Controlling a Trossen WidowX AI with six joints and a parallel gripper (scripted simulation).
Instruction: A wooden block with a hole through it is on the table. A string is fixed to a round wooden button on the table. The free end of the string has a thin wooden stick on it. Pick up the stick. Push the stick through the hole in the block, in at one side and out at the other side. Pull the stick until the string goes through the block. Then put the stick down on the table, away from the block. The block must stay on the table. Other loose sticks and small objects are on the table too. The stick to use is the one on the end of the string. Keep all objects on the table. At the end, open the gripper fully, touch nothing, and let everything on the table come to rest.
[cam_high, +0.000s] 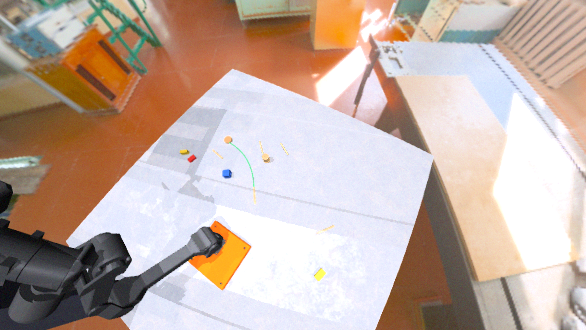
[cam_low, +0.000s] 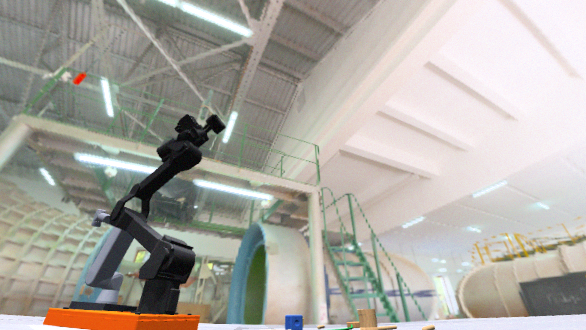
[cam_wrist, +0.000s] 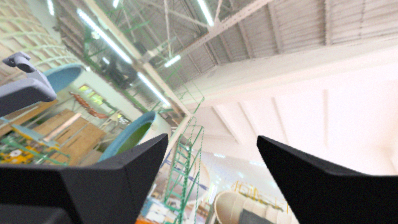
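My gripper tip is 33 cm short of the blue cube, 3 cm to the right of it and 62 cm above it. From my gripper tip the other things lie so: thin wooden stick: 33 cm ahead, 12 cm to the right, 63 cm below; tan wooden block: 49 cm ahead, 8 cm to the right, 62 cm below; red piece: 30 cm ahead, 25 cm to the left, 63 cm below.
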